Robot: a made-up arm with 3 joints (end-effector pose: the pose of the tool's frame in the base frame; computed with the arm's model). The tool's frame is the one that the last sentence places.
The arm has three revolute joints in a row. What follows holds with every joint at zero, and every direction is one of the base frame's.
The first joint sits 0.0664 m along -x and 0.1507 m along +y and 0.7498 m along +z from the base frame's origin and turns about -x.
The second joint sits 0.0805 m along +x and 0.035 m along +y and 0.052 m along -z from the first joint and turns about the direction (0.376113, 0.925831, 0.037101).
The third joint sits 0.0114 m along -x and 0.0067 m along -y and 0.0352 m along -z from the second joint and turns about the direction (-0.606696, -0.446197, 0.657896).
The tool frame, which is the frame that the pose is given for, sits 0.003 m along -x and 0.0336 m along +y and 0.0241 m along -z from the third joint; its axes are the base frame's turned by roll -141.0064, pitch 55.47 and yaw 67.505 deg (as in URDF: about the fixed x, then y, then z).
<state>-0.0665 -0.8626 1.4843</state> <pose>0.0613 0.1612 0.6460 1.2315 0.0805 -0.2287</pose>
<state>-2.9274 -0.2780 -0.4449</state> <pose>0.0201 0.1127 0.8653 0.1077 -1.0258 -0.4762</pose>
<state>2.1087 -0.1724 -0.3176</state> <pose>0.0130 0.0267 0.7509 1.1239 -0.6425 -1.1233</pose>
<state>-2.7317 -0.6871 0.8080</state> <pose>0.0448 0.1764 0.8699 -1.6159 -0.6013 -0.2920</pose>
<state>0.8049 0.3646 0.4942</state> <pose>-0.0249 0.1140 0.6314 1.4816 0.4698 -1.7847</pose>
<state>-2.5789 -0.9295 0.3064</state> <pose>0.0549 0.1821 0.8599 -1.3869 -0.5008 -0.2302</pose>
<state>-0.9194 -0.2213 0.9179</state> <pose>0.0143 0.2736 0.6993 2.5484 1.2955 -0.5119</pose>
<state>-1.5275 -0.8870 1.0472</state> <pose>0.0588 0.2616 0.7577 3.0611 0.5032 -0.1503</pose>
